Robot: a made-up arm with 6 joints.
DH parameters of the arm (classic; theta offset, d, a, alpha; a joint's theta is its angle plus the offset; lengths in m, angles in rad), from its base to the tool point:
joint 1: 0 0.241 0 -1.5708
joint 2: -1.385 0 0.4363 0
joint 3: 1.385 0 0.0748 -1.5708
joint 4: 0 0.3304 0 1.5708
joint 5: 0 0 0.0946 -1.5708
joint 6: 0 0.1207 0 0
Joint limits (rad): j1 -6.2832..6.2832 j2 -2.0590..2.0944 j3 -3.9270..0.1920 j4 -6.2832..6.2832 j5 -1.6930..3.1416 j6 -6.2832..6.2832
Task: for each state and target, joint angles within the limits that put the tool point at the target. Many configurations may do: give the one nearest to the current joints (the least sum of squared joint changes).
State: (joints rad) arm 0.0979 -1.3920 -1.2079 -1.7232 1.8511 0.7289
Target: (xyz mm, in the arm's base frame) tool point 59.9 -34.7 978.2
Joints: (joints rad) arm 0.3775 -0.8010 -1.4912 -1.8665 1.0442 0.7289
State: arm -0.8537 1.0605 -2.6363 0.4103 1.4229 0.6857
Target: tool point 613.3 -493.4 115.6
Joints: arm -0.7394 1.1859 -2.3300 0.3876 1.6632 0.6857
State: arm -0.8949 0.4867 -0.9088 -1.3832 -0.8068 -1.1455
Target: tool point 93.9 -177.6 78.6
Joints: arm -1.6284 0.7826 -0.1681 -1.4933 -0.0830 -1.1455
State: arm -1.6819 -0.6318 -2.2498 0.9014 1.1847 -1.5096
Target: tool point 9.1 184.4 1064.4
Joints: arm -1.3608 -0.7912 -2.1391 0.8040 1.1078 -1.5096
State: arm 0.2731 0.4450 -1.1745 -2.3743 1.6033 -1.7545
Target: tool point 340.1 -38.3 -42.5
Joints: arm 0.1261 0.9704 -0.5128 -2.2722 1.4254 -1.7545
